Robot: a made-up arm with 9 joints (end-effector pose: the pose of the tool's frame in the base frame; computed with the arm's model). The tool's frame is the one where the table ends.
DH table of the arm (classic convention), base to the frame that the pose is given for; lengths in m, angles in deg. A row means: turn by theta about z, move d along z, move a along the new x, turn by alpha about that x. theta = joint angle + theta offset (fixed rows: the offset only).
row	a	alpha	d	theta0
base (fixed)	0.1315	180	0	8.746
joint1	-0.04	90	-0.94	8.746
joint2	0.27	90	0.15	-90
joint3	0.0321	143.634	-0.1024	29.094
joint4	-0.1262	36.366	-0.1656	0
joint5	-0.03	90	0.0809	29.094
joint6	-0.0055	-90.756	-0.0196	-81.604
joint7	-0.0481	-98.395	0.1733	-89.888
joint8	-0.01	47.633	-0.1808	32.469
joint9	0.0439	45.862	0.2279	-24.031
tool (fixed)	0	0	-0.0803	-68.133
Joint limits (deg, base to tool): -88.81..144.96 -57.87..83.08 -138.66..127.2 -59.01..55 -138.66..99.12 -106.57..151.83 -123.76..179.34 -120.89..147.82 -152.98..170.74
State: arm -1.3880 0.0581 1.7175 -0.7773 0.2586 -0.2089 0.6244 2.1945 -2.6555
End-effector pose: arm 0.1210 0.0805 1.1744 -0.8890 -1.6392 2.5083
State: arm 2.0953 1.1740 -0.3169 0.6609 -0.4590 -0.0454 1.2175 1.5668 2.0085
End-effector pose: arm 0.2214 -0.3475 1.0710 -0.9373 1.9376 0.5940
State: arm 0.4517 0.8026 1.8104 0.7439 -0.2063 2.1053 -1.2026 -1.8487 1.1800
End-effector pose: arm 0.4426 -0.0865 0.8488 -1.5453 1.8015 -0.4524
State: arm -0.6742 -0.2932 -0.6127 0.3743 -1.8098 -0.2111 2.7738 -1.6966 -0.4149
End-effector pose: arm -0.2685 0.4263 1.2357 -0.7477 2.0572 1.0345
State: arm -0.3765 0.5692 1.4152 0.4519 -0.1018 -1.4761 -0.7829 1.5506 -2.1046
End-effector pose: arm 0.1541 0.2022 1.1697 0.7282 -2.1442 0.1476
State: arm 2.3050 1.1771 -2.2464 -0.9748 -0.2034 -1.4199 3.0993 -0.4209 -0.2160
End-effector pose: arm 0.0851 -0.1018 1.2718 -0.2509 -0.8439 -0.1561
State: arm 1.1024 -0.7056 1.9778 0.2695 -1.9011 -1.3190 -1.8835 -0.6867 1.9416
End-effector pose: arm -0.0620 0.3836 1.0434 2.1146 -0.8205 -0.4280
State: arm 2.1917 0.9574 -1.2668 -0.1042 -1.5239 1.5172 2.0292 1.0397 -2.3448
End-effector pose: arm 0.1814 -0.5036 0.9150 -1.9579 0.1928 1.5239
